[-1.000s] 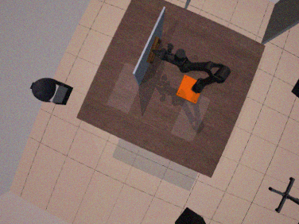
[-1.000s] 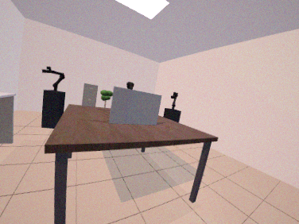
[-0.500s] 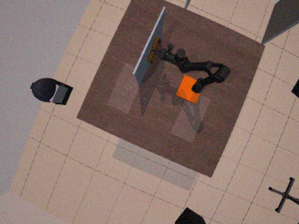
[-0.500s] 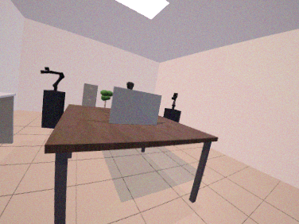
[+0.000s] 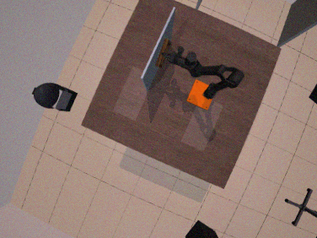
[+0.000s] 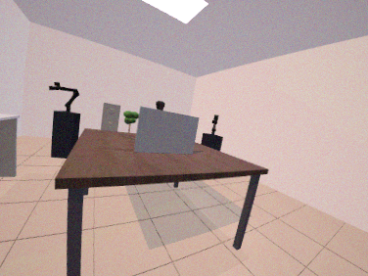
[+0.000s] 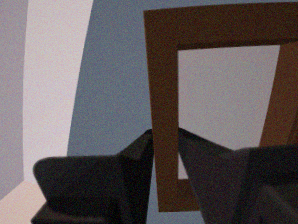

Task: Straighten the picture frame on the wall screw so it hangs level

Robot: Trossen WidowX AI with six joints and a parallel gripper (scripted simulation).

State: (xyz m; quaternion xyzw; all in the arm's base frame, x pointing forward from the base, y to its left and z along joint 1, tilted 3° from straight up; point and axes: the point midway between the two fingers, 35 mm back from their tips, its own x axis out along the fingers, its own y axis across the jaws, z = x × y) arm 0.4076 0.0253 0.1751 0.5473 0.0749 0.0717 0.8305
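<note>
Now: gripper tip 5 cm above the brown picture frame, 2 cm to the left of it and 1 cm short of it. Round my gripper tip: wall panel 6 cm below, 2 cm ahead, 1 cm to the right.
</note>
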